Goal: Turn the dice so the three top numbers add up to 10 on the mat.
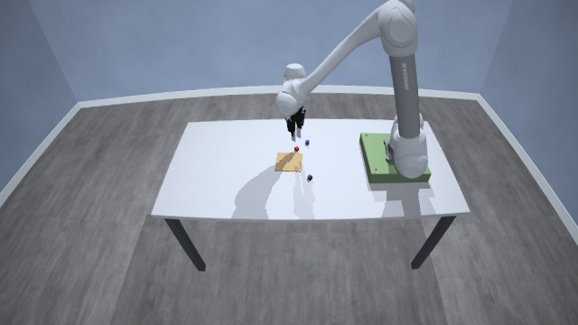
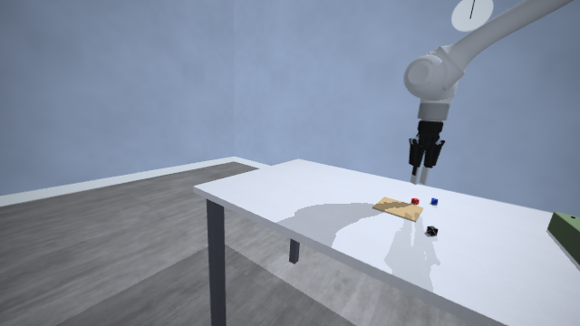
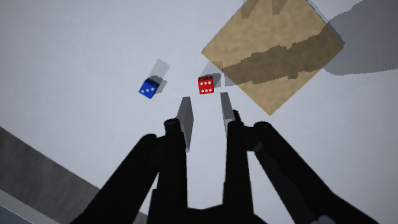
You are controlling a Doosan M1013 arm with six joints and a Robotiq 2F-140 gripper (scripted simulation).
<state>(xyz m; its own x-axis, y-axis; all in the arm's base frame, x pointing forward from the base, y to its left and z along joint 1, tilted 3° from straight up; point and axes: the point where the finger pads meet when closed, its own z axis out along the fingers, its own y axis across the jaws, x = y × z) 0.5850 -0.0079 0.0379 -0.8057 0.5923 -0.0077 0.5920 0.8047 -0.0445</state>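
The red die lies 10 cm below my hand. Round my hand: black die (10 cm behind, 21 cm to the left, 10 cm below); then blue die (6 cm behind, 6 cm to the right, 10 cm below); then tan mat (2 cm ahead, 10 cm to the left, 11 cm below).
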